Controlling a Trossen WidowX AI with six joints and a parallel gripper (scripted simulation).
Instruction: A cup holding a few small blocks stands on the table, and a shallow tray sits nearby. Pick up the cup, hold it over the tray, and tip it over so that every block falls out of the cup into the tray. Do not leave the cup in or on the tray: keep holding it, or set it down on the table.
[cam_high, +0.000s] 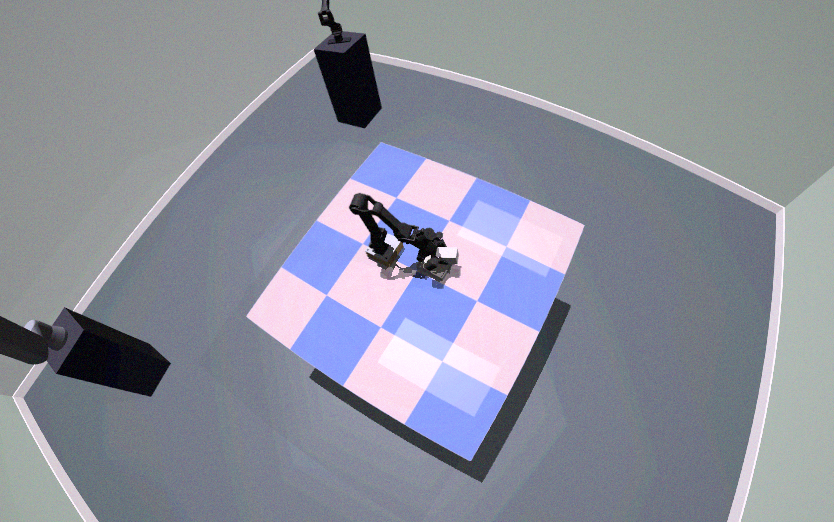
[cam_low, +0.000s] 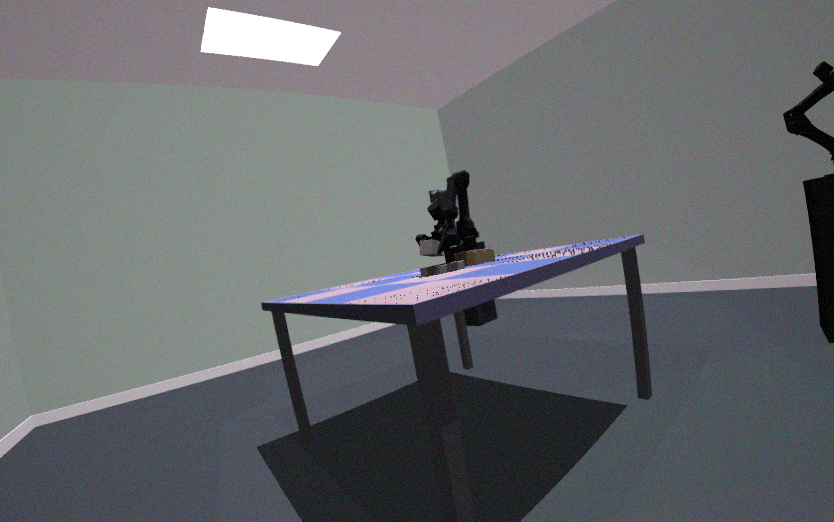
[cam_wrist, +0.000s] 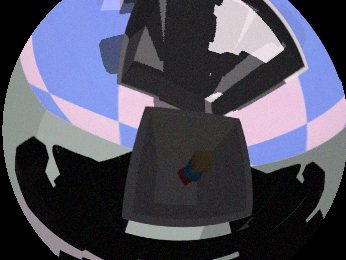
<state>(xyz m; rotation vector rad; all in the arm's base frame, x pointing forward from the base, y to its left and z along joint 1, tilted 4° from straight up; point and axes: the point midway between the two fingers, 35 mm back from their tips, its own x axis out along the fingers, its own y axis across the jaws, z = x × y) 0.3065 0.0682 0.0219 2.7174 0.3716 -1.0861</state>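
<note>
My gripper tip is now 20 mm short of the red block, 20 mm to the right of it and 20 mm below it. The rest, counted from my gripper tip: grey cup: 10 mm ahead, 10 mm to the left, 30 mm above.
</note>
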